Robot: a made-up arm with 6 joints. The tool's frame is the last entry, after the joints.
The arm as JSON. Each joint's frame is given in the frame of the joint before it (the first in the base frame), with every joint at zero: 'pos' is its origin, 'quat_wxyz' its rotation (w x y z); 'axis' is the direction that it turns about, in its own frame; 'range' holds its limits. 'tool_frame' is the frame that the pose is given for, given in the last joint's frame.
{
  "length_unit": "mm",
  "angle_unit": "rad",
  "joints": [
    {
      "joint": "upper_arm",
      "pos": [
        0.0,
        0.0,
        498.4
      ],
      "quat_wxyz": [
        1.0,
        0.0,
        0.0,
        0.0
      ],
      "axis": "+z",
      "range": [
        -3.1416,
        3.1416
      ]
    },
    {
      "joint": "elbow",
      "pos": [
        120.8,
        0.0,
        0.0
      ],
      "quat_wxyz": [
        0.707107,
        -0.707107,
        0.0,
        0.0
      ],
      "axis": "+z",
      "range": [
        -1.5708,
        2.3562
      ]
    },
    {
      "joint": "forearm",
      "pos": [
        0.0,
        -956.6,
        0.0
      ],
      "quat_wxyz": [
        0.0,
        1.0,
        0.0,
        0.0
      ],
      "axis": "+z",
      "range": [
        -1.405,
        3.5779
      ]
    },
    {
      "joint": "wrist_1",
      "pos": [
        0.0,
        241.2,
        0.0
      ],
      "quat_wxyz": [
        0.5,
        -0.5,
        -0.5,
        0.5
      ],
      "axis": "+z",
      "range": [
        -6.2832,
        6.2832
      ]
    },
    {
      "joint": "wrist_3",
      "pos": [
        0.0,
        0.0,
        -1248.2
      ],
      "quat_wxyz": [
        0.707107,
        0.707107,
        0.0,
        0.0
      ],
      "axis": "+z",
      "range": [
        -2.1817,
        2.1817
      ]
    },
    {
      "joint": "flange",
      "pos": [
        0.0,
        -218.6,
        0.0
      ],
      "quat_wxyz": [
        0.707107,
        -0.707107,
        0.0,
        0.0
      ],
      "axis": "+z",
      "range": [
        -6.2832,
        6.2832
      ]
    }
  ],
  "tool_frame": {
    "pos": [
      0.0,
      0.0,
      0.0
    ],
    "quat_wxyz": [
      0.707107,
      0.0,
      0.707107,
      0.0
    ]
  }
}
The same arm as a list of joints. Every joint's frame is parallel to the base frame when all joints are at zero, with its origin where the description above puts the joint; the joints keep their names.
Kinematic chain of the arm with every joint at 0, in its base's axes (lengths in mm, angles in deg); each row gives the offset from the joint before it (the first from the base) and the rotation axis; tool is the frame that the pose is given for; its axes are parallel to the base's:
upper_arm: xyz 0.0 0.0 498.4 axis +z
elbow: xyz 120.8 0.0 0.0 axis +y
forearm: xyz 0.0 0.0 956.6 axis -y
wrist_1: xyz 0.0 0.0 241.2 axis -x
wrist_3: xyz 1248.2 0.0 0.0 axis -y
flange: xyz 218.6 0.0 0.0 axis -x
tool: xyz 0.0 0.0 0.0
Joint limits (deg, base to tool): -180.00..180.00 -90.00..135.00 -80.50..205.00 -360.00..360.00 -125.00..125.00 -360.00..360.00

